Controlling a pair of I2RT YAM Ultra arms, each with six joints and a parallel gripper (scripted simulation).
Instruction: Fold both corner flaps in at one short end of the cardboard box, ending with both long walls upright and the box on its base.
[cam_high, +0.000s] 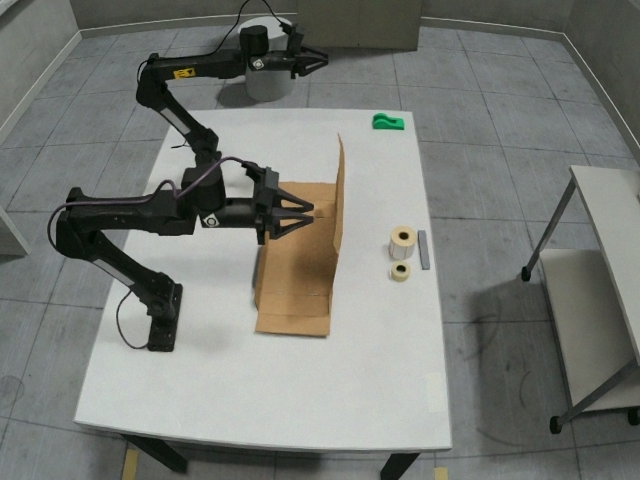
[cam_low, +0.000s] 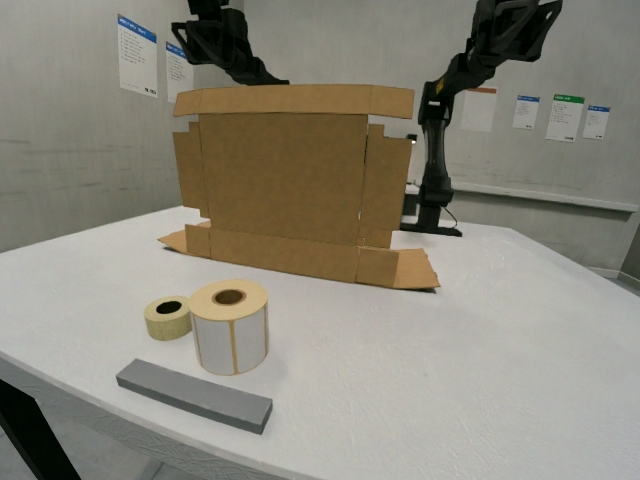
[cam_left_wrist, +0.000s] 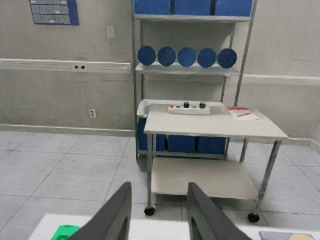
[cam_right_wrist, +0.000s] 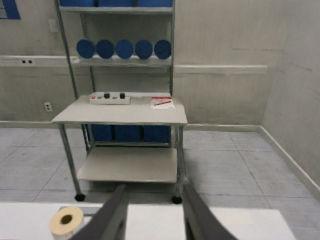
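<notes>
The corner flap is 40 mm ahead of my left hand, 180 mm to the right of it and 370 mm below it. Also, from my left hand: green tape dispenser: 210 mm ahead, 240 mm to the left, 390 mm below; grey bar: 290 mm ahead, 310 mm to the right, 400 mm below.
</notes>
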